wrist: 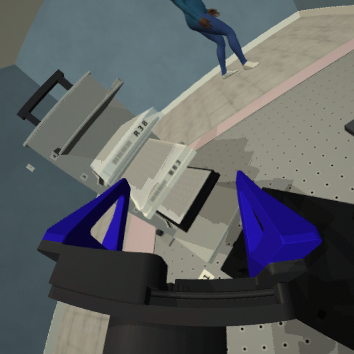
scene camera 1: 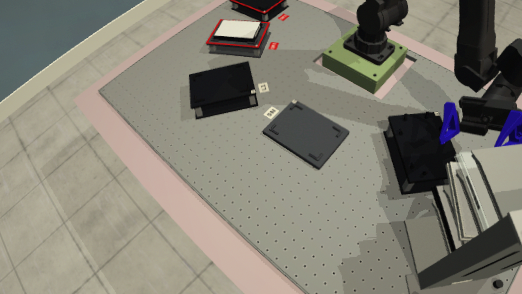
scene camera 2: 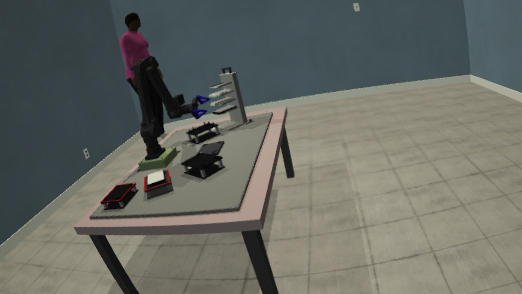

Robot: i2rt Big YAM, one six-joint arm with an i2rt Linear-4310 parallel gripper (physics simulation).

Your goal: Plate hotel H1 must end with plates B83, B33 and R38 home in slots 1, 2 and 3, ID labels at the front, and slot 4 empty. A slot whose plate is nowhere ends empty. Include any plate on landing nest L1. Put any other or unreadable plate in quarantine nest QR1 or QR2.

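Places are measured from the arm's base along level axes (x ahead, y left, z up), in centimetres.
Pixels of known places: gripper, fingertip midpoint: [wrist: 179, 179] [scene camera 1: 465, 147] [scene camera 2: 208, 104]; arm's base at its link origin: [scene camera 1: 368, 48] [scene camera 2: 155, 155].
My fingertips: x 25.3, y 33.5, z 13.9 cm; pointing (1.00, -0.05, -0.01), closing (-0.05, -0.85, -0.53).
Observation:
For each thing: its top centre in the pictures, then the offset to it from my fingertips. "pt": a spot on its surface instead.
- white plate R38 at its top centre: [wrist: 112, 141] [scene camera 1: 499, 187] [scene camera 2: 220, 92] dx +7.0, dy +6.6, dz +4.9 cm
- white plate at its top centre: [wrist: 143, 163] [scene camera 1: 482, 197] dx +6.8, dy +6.1, dz +0.2 cm
- Landing nest L1 at its top centre: [scene camera 1: 220, 81] [scene camera 2: 200, 158] dx +10.1, dy -54.5, dz -12.0 cm
- red-rimmed quarantine nest at a spot on its surface: [scene camera 1: 235, 50] pt dx -4.0, dy -65.3, dz -17.1 cm
- white-topped plate at its top centre: [scene camera 1: 237, 28] [scene camera 2: 155, 176] dx -7.8, dy -67.3, dz -12.2 cm
- red-rimmed nest at its top centre: [scene camera 2: 117, 191] dx -25.2, dy -76.1, dz -13.0 cm
- low dark nest at its top centre: [scene camera 1: 305, 129] [scene camera 2: 209, 147] dx +5.8, dy -30.3, dz -15.8 cm
- black pegged nest at its top centre: [wrist: 307, 247] [scene camera 1: 427, 139] [scene camera 2: 200, 125] dx -5.2, dy -6.6, dz -10.0 cm
Plate hotel H1 [scene camera 1: 475, 255] [scene camera 2: 238, 95] [wrist: 65, 117] stands at the table's end. In the wrist view its top shelf [wrist: 95, 119] is bare. Below it sits white plate R38 [wrist: 134, 140], label facing the camera. Under that is a white plate [wrist: 167, 177] whose label ends in 3; its first digit is unclear. The lowest slot holds a pale-topped, black-edged plate [wrist: 205, 197] with no readable label. My gripper [scene camera 1: 472, 143] [scene camera 2: 206, 106] [wrist: 179, 179] is open and empty, before the hotel. Landing nest L1 [scene camera 1: 222, 85] [scene camera 2: 202, 162] shows a bare black top.
A red-rimmed quarantine nest [scene camera 1: 235, 50] [scene camera 2: 159, 192] bears a white-topped plate [scene camera 1: 237, 29] [scene camera 2: 155, 176]. The other red-rimmed nest [scene camera 1: 260, 7] [scene camera 2: 119, 194] looks bare. A low dark nest [scene camera 1: 306, 132] lies near L1. A black pegged nest [scene camera 1: 420, 145] [scene camera 2: 202, 131] stands close to the hotel.

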